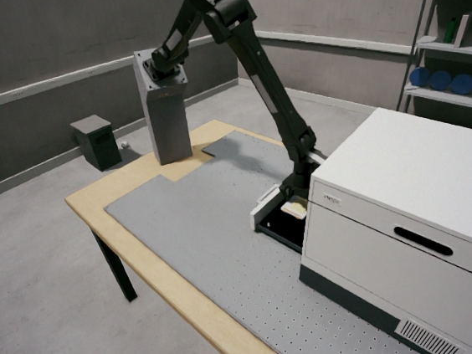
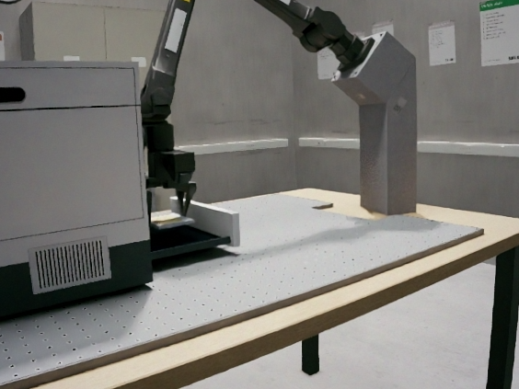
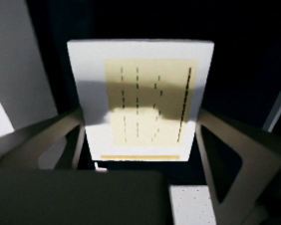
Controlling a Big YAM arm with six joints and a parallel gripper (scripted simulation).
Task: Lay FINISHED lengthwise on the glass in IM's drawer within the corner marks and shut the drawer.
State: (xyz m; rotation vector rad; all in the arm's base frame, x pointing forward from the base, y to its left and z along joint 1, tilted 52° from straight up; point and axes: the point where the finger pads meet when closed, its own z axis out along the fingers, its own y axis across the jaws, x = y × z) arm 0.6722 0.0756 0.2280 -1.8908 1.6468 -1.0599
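My gripper is now 30 mm short of the drawer and 30 mm above it. Round my hand: cassette (10 mm to the right, 10 mm below).
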